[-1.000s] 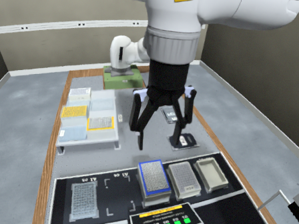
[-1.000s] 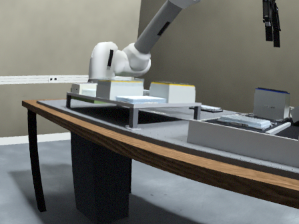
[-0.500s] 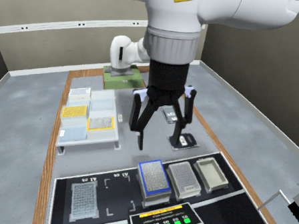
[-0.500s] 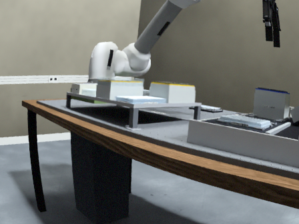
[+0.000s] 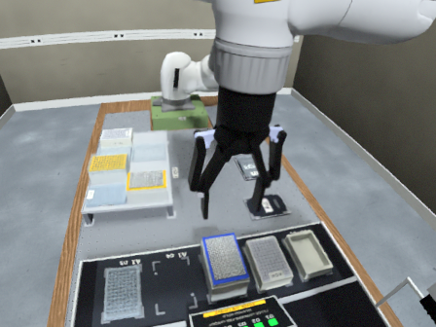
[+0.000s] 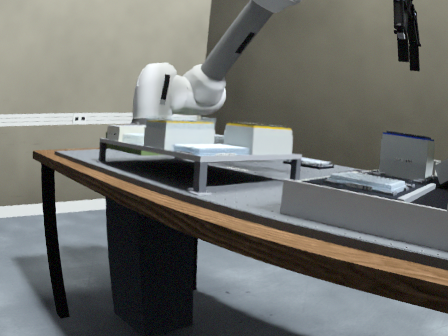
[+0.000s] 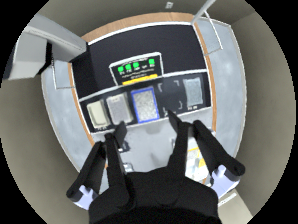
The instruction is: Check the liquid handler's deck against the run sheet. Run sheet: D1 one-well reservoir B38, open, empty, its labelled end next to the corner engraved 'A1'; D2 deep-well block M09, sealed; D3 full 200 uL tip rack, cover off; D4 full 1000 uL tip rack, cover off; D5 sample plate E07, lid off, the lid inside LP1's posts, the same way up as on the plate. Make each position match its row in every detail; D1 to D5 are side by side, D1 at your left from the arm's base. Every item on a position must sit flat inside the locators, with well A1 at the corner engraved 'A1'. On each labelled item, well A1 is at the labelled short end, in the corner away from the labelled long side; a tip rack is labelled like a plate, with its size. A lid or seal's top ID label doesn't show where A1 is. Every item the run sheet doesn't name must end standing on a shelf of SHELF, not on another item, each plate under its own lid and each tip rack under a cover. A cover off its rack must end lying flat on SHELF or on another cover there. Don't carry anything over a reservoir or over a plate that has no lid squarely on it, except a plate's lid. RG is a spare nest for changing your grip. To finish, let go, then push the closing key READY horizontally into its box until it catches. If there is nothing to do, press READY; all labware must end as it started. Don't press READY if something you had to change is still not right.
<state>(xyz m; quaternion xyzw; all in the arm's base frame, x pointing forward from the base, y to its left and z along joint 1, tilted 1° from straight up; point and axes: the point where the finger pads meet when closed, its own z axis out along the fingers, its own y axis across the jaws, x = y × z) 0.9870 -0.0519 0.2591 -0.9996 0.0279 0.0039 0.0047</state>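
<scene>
My hand is 10 mm past the blue-rimmed tip rack and 220 mm above it. Also, from my hand: cream reservoir 10 mm ahead, 250 mm to the left, 270 mm below; then deep-well block 10 mm ahead, 130 mm to the left, 260 mm below; then clear sample plate 10 mm behind, 250 mm to the right, 280 mm below.
</scene>
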